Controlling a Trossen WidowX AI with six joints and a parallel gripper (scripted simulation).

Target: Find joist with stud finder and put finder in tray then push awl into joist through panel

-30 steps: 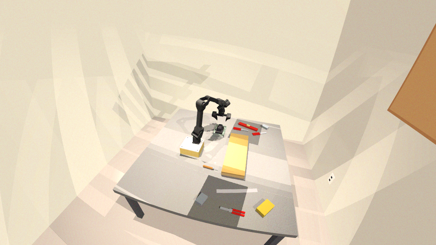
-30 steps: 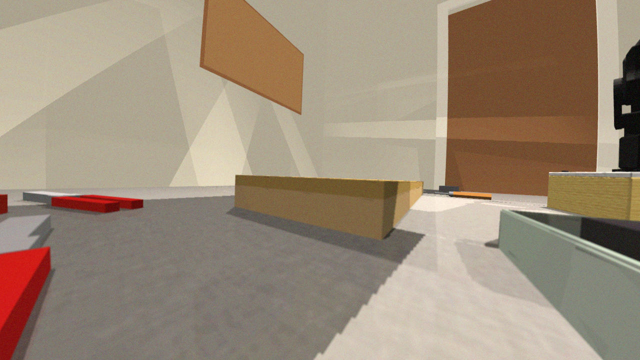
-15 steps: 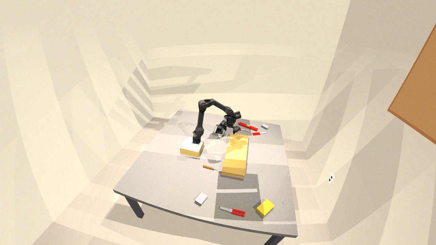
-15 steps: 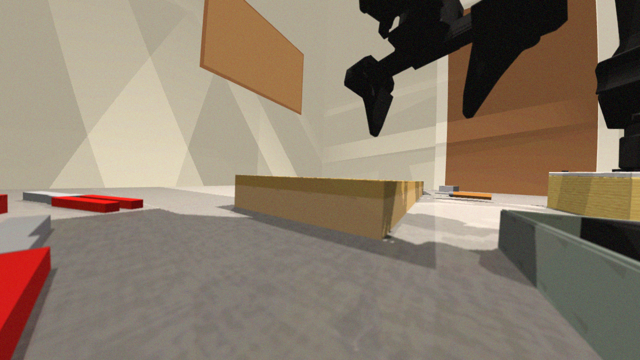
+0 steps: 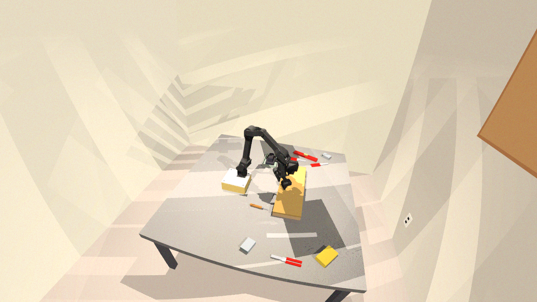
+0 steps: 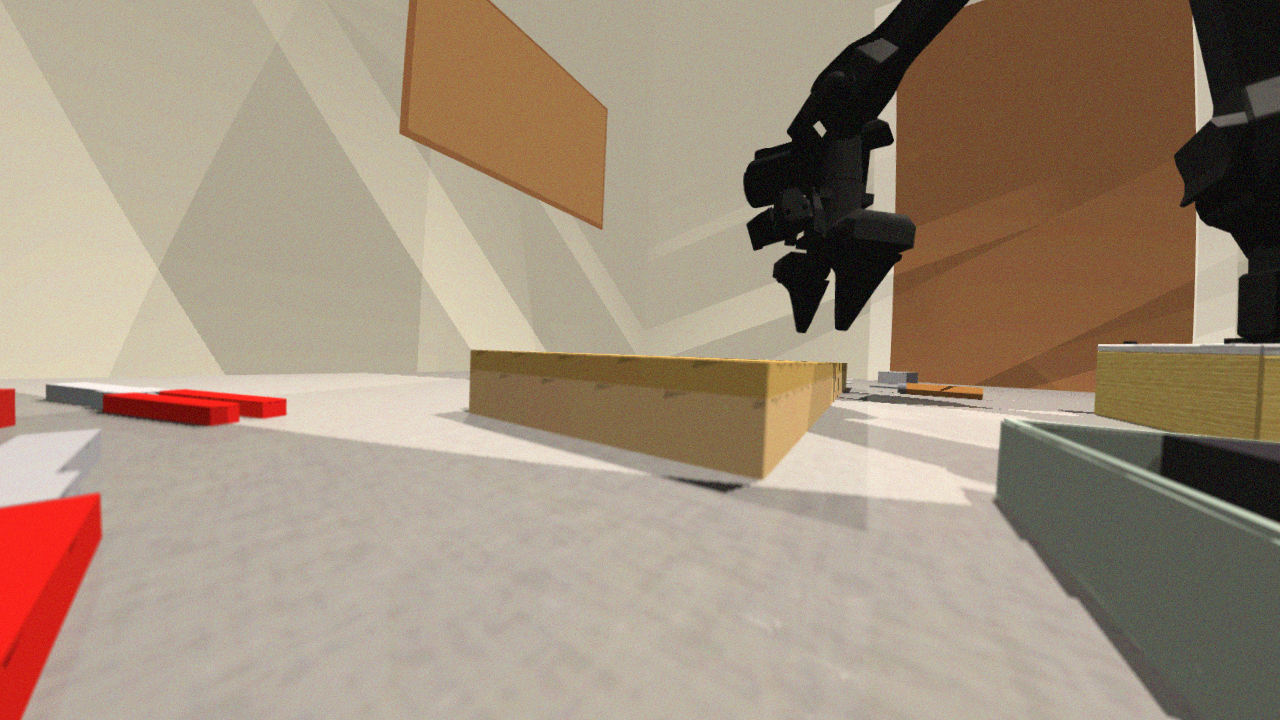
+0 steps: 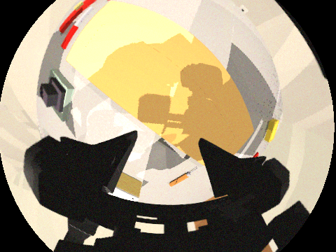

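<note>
The awl is 110 mm behind my gripper tip, 170 mm to the right of it and 70 mm below it. From my gripper tip the other things lie so: white strip (100 mm ahead, 340 mm to the right, 70 mm below); pale green tray (120 mm behind, 370 mm to the left, 60 mm below); stud finder (120 mm behind, 380 mm to the left, 20 mm below).
</note>
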